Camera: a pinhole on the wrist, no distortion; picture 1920 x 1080 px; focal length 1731.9 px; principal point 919.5 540.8 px. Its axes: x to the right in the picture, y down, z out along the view. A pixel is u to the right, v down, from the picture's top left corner.
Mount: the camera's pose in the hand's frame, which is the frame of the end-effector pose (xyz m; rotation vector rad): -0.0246 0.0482 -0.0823 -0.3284 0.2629 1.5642
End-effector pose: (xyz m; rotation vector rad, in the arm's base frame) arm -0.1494 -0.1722 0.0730 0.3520 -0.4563 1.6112
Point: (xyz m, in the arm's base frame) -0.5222 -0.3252 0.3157
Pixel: 1465.7 302.6
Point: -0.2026 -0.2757 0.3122
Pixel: 174.6 163.8
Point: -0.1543 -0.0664 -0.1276
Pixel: behind the camera
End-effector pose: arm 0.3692 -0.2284 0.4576 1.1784 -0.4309 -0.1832
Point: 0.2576 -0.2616 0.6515
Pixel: 1185.0 601.2
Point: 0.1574 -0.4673 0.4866
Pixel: outside the picture
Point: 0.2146 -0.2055 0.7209
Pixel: 1696.0 854.6
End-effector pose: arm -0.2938 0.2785 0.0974 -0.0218 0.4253 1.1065
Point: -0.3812 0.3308 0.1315
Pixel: 1203.5 71.8
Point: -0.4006 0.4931 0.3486
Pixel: 1183.7 76.2
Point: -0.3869 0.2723 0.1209
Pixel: 1036.1 974.1
